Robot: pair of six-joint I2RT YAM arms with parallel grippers.
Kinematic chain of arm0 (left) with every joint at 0, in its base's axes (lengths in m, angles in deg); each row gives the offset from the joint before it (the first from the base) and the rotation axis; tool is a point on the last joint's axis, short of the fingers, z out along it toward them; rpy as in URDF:
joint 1: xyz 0 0 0.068 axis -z
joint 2: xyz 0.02 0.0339 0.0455 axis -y
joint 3: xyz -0.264 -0.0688 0 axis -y
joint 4: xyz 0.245 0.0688 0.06 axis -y
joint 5: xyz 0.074 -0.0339 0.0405 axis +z
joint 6: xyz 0.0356 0 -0.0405 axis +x
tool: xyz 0 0 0 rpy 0 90 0
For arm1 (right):
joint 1: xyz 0 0 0.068 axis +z
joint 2: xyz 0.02 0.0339 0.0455 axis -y
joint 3: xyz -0.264 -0.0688 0 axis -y
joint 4: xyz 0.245 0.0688 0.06 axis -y
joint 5: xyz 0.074 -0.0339 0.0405 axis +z
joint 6: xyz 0.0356 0 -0.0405 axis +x
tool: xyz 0 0 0 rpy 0 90 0
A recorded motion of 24 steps. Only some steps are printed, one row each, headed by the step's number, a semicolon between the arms.
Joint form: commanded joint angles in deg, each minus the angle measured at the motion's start. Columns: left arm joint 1, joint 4, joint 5, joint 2, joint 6, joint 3; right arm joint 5, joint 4, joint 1, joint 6, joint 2, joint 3.
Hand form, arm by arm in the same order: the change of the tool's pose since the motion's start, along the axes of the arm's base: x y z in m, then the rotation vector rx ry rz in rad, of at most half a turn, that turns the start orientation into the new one. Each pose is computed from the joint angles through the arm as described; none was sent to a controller.
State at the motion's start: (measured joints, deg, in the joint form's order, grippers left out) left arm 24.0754 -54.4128 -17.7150 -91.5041 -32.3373 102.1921; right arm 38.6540 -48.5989 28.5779 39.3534 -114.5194 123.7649
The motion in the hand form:
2: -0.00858 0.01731 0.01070 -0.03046 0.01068 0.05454; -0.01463 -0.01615 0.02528 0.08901 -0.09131 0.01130
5: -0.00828 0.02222 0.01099 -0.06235 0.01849 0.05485; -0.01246 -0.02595 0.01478 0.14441 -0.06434 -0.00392
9: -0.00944 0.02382 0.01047 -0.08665 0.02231 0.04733; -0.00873 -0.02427 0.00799 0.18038 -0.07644 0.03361
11: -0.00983 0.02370 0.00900 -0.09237 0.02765 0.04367; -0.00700 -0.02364 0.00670 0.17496 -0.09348 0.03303
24: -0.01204 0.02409 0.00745 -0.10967 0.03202 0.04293; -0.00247 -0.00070 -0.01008 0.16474 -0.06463 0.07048
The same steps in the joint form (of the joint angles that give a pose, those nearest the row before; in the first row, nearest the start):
2: -2.27 -1.66 -0.65 2.47 -2.03 -0.06; 2.65 6.67 -1.15 0.81 6.14 -5.27
5: -3.33 -0.96 -2.67 3.00 -2.73 -0.76; 5.19 13.59 -2.65 4.41 8.78 -12.38
9: -3.68 -0.08 -4.16 3.61 -3.26 -1.73; 7.92 17.74 -2.83 4.60 8.70 -14.69
11: -3.69 0.18 -4.61 3.79 -3.43 -2.26; 7.49 18.19 -2.83 3.81 8.44 -14.69
24: -3.68 1.15 -5.31 4.58 -4.22 -3.58; 7.31 19.07 -0.37 3.98 5.27 -13.90

